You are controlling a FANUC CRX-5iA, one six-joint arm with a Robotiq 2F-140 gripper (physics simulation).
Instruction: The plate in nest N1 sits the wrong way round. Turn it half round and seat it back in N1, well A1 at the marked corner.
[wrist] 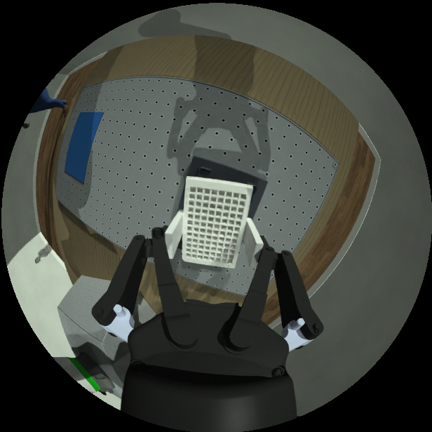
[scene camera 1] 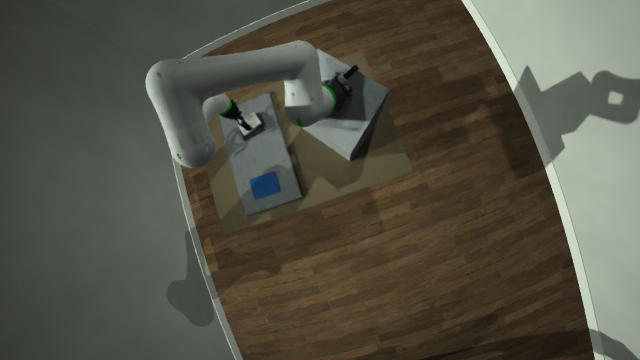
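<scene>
The white gridded plate (scene camera 1: 255, 121) (wrist: 216, 220) is held between the pads of my gripper (scene camera 1: 245, 125) (wrist: 213, 223), which is shut on its two long sides. The dark nest (scene camera 1: 253, 135) (wrist: 227, 168) lies beneath the plate on the perforated board (scene camera 1: 265, 157) (wrist: 135, 130). In the wrist view the plate hangs above the nest and covers much of it. The nest's far edge shows past the plate, and the two edges are not parallel: the plate is skewed to the nest. No nest label or well A1 mark can be made out.
A blue rectangle (scene camera 1: 265, 185) (wrist: 82, 150) lies on the board near its other end. A grey block (scene camera 1: 372, 92) (wrist: 85, 300) stands beside the board, under part of the arm (scene camera 1: 250, 65). A blue-clad limb (wrist: 47, 101) shows at the left edge of the wrist view.
</scene>
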